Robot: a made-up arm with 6 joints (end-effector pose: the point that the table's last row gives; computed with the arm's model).
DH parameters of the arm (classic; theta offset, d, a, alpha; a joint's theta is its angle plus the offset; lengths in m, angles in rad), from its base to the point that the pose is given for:
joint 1: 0 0.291 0 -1.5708
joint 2: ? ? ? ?
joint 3: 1.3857 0 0.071 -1.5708
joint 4: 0 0.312 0 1.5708
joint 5: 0 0 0.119 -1.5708
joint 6: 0 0.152 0 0
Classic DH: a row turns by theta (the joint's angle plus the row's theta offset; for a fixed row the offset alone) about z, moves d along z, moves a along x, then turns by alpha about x.
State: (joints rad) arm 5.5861 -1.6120 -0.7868 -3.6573 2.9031 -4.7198
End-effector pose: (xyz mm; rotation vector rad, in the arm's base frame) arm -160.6 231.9 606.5 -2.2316 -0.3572 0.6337
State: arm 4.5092 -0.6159 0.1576 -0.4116 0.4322 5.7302
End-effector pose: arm -25.9 -213.8 124.2 2.7701 -1.2513 -0.2312
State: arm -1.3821 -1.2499 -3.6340 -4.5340 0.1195 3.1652
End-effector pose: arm -225.1 653.8 280.9 -1.7630 0.0983 0.1810
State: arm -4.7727 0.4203 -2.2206 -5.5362 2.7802 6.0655
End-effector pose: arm -90.1 369.2 500.4 1.0711 2.3856 -1.5735
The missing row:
joint 2: -1.3857 0 0.2554 0
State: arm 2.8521 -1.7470 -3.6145 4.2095 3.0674 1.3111
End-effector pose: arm 329.1 20.8 84.5 -1.3416 0.4587 2.7248
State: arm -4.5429 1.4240 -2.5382 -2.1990 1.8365 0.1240
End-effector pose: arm 27.2 694.4 268.2 0.5256 0.8284 1.3963
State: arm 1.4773 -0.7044 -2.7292 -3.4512 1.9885 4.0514
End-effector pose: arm -100.6 -461.5 784.9 2.3213 0.3642 -0.6403
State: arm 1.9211 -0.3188 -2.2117 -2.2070 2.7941 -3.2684
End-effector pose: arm 141.3 -3.3 812.3 0.0816 2.4310 -0.8107
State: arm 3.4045 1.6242 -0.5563 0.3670 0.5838 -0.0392
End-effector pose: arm 145.9 45.0 -87.3 0.1658 1.5194 0.2751
